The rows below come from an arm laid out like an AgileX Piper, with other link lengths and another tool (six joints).
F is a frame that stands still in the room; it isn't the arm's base.
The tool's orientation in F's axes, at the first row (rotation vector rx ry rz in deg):
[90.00 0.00 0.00]
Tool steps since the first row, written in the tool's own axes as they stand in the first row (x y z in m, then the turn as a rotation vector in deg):
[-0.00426 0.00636 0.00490 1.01 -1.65 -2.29]
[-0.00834 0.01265 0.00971 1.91 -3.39 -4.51]
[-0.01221 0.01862 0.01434 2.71 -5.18 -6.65]
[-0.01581 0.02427 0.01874 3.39 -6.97 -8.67]
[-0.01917 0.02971 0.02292 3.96 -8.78 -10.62]
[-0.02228 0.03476 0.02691 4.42 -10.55 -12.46]
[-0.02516 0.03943 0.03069 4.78 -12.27 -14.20]
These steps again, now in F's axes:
[-0.00426 -0.00490 0.00636 1.01 2.29 -1.65]
[-0.00834 -0.00971 0.01265 1.91 4.51 -3.39]
[-0.01221 -0.01434 0.01862 2.71 6.65 -5.18]
[-0.01581 -0.01874 0.02427 3.39 8.67 -6.97]
[-0.01917 -0.02292 0.02971 3.96 10.62 -8.78]
[-0.02228 -0.02691 0.03476 4.42 12.46 -10.55]
[-0.02516 -0.03069 0.03943 4.78 14.20 -12.27]

